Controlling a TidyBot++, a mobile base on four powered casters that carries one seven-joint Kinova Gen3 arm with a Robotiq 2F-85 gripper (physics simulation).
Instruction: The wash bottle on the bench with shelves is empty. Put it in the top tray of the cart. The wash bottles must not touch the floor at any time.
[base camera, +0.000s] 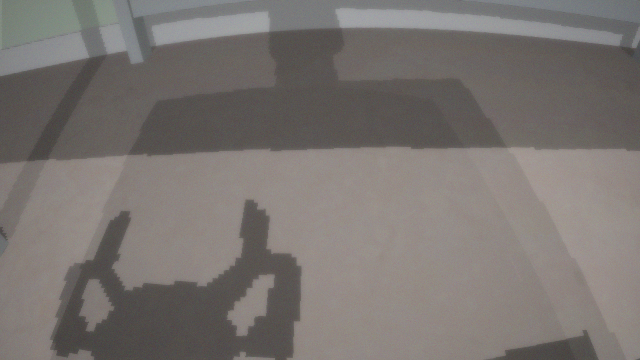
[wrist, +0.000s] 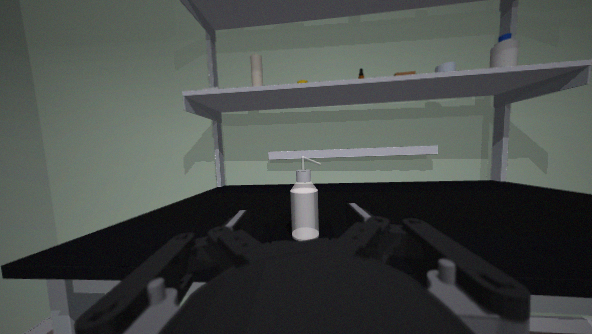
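Note:
The white wash bottle with its bent thin spout stands upright on the black bench top in the wrist view. My gripper is open, with its fingers spread wide. In the wrist view the bottle shows between the two fingertips, a little right of midway, and stands beyond them; nothing is between the fingers. The bottle's spout points right. In the base camera view the gripper shows as a shadow on the floor. The cart does not show in either view.
A shelf above the bench holds a beige cylinder, a small dark bottle and a white bottle with a blue cap. A bench leg stands at the upper left of the base camera view.

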